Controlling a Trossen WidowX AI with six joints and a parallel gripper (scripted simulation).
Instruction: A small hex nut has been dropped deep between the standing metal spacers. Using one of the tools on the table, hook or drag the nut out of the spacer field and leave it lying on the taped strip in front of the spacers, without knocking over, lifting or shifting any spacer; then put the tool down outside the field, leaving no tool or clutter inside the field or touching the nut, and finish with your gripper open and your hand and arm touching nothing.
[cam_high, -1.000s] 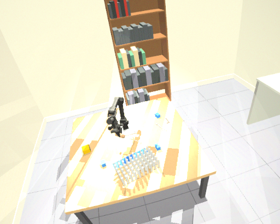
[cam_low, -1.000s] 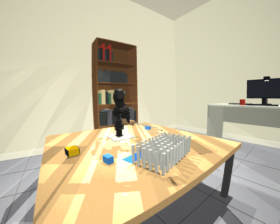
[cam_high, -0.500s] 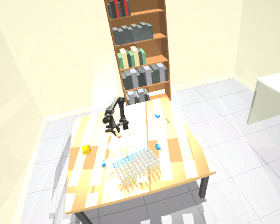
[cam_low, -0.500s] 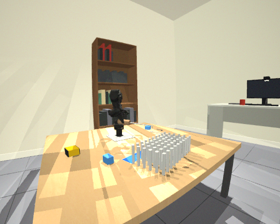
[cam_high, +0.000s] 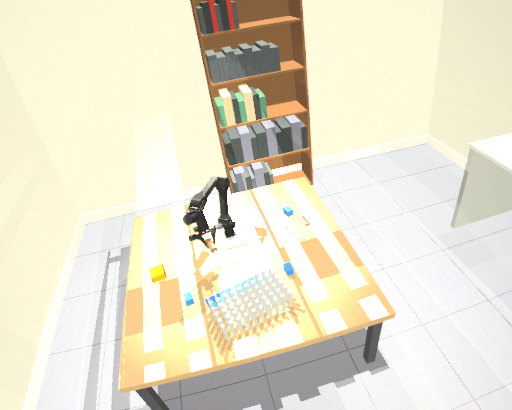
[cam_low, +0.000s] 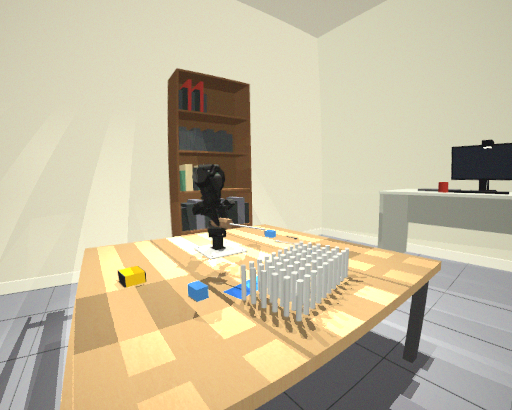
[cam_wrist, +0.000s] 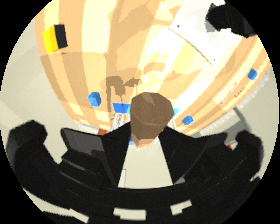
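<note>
The blue taped strip lies 170 mm ahead of my gripper tip, 70 mm to the left of it and 190 mm below it. From my gripper tip the other things lie so: brown stick-like tool 100 mm ahead, 20 mm to the left; thin grey tool 110 mm behind, 500 mm to the left, 180 mm below.
</note>
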